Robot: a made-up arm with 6 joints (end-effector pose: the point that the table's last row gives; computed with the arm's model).
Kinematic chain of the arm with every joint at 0, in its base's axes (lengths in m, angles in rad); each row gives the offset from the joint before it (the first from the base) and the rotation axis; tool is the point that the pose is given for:
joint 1: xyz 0 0 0.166 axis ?
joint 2: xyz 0 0 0 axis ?
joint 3: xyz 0 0 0.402 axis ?
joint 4: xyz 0 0 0 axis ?
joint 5: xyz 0.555 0 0 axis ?
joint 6: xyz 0 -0.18 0 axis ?
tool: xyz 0 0 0
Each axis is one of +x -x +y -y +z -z.
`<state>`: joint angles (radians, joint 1 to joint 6).
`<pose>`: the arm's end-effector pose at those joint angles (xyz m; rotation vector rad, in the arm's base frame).
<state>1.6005 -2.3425 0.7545 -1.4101 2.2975 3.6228</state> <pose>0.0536 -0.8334 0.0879 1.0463 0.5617 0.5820</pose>
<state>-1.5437 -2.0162 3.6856 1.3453 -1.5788 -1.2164</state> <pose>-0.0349 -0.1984 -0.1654 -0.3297 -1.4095 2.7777</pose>
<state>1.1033 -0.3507 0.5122 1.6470 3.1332 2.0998</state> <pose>0.0267 0.0833 1.0819 -1.4790 1.9323 1.0652</pose>
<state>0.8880 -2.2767 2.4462 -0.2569 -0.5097 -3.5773</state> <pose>-0.0831 -0.3781 -0.6502 1.5209 -0.0602 -2.3859</pose>
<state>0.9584 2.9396 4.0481 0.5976 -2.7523 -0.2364</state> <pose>0.2583 0.1088 0.3141 -0.3222 1.4789 -0.0524</pose>
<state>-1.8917 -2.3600 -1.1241 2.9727 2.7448 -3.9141</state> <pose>0.2092 0.0668 0.4148 1.8445 0.5194 -1.8091</pose>
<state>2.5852 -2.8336 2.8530 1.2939 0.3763 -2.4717</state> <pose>-0.3430 0.2713 -0.3857 -0.3522 1.7685 2.0605</pose>
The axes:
joint 1: +z
joint 2: +y
joint 3: -y
joint 4: -x
joint 5: -y
joint 6: -x

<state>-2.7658 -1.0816 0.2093 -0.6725 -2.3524 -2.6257</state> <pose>0.0355 0.1654 0.8573 -1.4888 1.7669 0.9274</pose>
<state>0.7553 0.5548 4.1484 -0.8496 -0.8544 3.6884</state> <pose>-0.1708 -0.3241 0.3869 -0.2177 -0.3248 -2.9563</pose>
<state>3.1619 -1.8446 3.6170 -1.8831 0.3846 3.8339</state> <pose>0.1356 -0.0526 -0.4657 1.0196 2.0654 -1.1492</pose>
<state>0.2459 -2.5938 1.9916 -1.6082 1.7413 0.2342</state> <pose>-0.4459 -0.1050 -0.7049 -0.4226 0.0975 -1.3525</pose>
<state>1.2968 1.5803 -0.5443 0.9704 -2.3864 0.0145</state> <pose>0.1619 0.2001 -0.3880 1.9581 -0.6776 0.9659</pose>
